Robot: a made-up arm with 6 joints. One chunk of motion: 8 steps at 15 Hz.
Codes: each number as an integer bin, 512 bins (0 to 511) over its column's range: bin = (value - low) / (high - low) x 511, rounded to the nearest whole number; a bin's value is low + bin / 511 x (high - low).
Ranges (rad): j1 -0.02..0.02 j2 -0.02..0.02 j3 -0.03..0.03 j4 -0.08..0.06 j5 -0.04..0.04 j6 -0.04..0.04
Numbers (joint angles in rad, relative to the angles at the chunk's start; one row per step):
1: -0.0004 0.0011 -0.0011 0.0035 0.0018 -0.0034
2: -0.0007 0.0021 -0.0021 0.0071 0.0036 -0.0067
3: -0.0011 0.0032 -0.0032 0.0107 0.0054 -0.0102
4: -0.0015 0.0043 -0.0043 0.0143 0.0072 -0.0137
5: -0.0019 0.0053 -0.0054 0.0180 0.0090 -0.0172
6: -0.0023 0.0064 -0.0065 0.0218 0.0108 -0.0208
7: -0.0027 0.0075 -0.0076 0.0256 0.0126 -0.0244
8: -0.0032 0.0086 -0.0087 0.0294 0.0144 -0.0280
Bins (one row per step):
1: 250 270 246 305 267 234
2: 247 282 238 318 278 213
3: 241 296 228 331 290 190
4: 236 310 219 344 301 168
5: 231 323 210 358 313 146
6: 226 337 200 372 324 123
7: 221 351 191 385 336 100
8: 215 365 181 399 347 77

